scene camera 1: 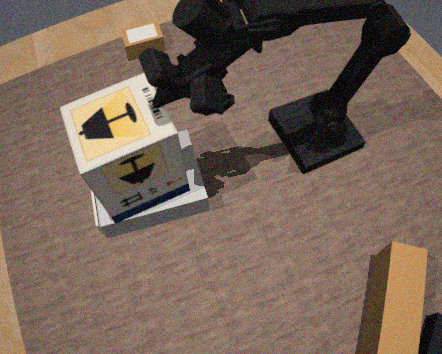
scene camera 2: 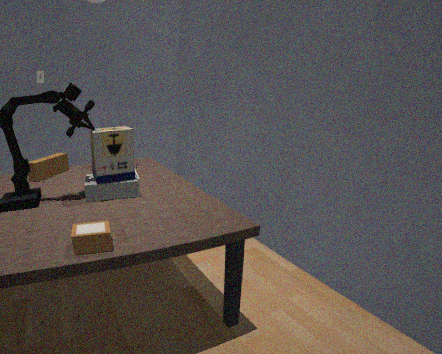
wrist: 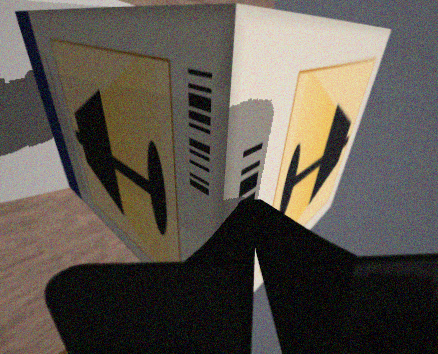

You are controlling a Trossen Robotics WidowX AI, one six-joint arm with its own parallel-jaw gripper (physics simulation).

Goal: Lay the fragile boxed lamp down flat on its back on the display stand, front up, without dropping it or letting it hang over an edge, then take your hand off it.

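Places are measured from the arm's base along level axes (x up, y left, z back), in centimetres.
Pixels of known places: gripper, fingertip midpoint: [scene camera 1: 154, 105] [scene camera 2: 94, 129] [wrist: 251, 209]; arm's base, origin of the base link: [scene camera 1: 322, 136] [scene camera 2: 22, 192].
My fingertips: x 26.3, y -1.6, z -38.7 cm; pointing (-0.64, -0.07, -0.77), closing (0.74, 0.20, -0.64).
Observation:
Ahead of a thing's pixels: the offset from my fingertips to its top centre. Level surfaces: height alone.
The boxed lamp @[dz -7.5, dx -0.4, dy +0.1 cm] [scene camera 1: 107, 122] [scene camera 2: 114, 162] [wrist: 210, 45] is a white carton with yellow lamp pictures, a barcode and a dark blue band at its bottom. It stands upright on the display stand [scene camera 1: 155, 218] [scene camera 2: 112, 191] [wrist: 25, 175], a low, light grey tray, turned slightly against it. The lamp picture on its side shows the shade downward. My gripper [scene camera 1: 156, 103] [scene camera 2: 93, 129] [wrist: 251, 209] is shut and empty. Its tips are at the carton's upper edge beside the barcode, on the arm's side; the frames do not show clearly whether they touch. The carton hides much of the stand.
A small wooden block @[dz +3.0, dx -23.9, dy -51.0 cm] [scene camera 1: 145, 49] [scene camera 2: 93, 244] with a white top lies near a table edge. A long wooden block @[dz +32.7, dx -18.9, dy +48.3 cm] [scene camera 1: 405, 300] [scene camera 2: 50, 167] lies on the arm base's other side. The black arm base [scene camera 1: 317, 142] [scene camera 2: 20, 200] stands beside the stand. The table @[dx -29.9 cm] [scene camera 1: 225, 280] [scene camera 2: 190, 210] has an open edge.

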